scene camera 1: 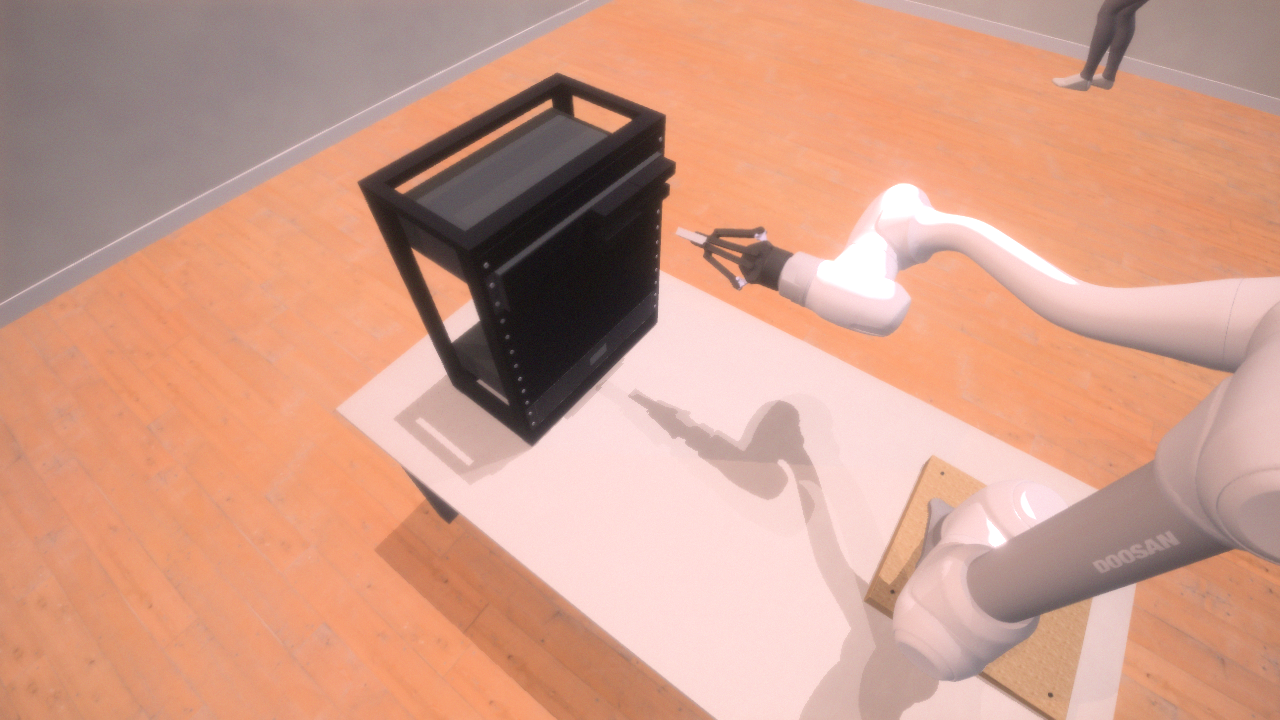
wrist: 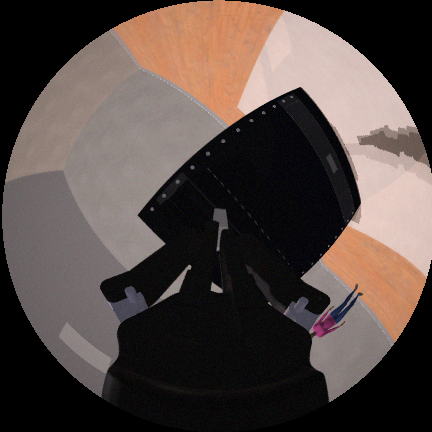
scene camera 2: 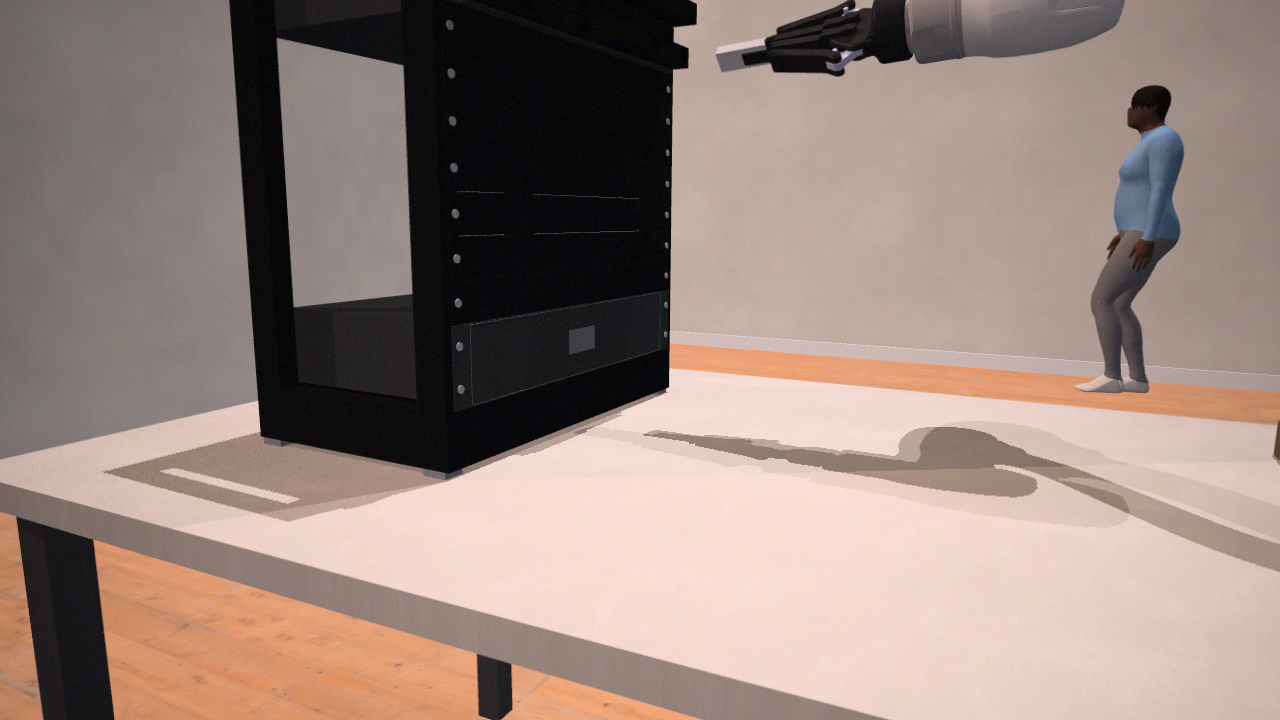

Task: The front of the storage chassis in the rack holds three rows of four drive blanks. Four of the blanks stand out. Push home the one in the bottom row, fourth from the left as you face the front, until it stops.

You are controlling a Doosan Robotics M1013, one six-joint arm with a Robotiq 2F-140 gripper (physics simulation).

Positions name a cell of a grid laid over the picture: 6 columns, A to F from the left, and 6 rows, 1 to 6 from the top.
Labels:
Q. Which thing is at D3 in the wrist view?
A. A black rack.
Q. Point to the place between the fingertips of the gripper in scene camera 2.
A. D1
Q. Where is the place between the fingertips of the gripper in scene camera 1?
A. D2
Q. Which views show the black rack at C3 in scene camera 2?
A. Scene camera 1, the wrist view and scene camera 2: all of them.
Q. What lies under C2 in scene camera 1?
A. A black rack.

